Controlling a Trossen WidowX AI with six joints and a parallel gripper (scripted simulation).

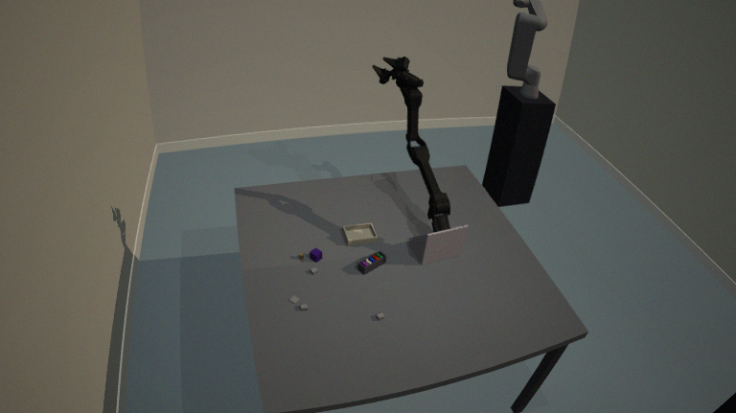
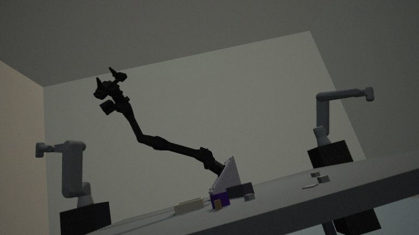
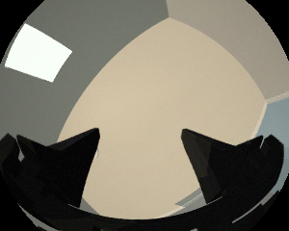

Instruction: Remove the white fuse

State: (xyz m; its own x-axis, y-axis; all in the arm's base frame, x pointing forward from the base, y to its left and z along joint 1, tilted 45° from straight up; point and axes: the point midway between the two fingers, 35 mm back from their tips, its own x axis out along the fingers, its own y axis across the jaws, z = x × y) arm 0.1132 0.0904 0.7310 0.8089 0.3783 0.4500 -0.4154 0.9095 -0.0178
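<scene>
My gripper tip is 11 cm short of the white fuse, 49 cm to the right of it and 68 cm above it. From my gripper tip the other things lie so: red fuse 8 cm ahead, 47 cm to the left, 68 cm below; green fuse 6 cm ahead, 46 cm to the left, 68 cm below; cream tray 10 cm ahead, 29 cm to the left, 70 cm below.
</scene>
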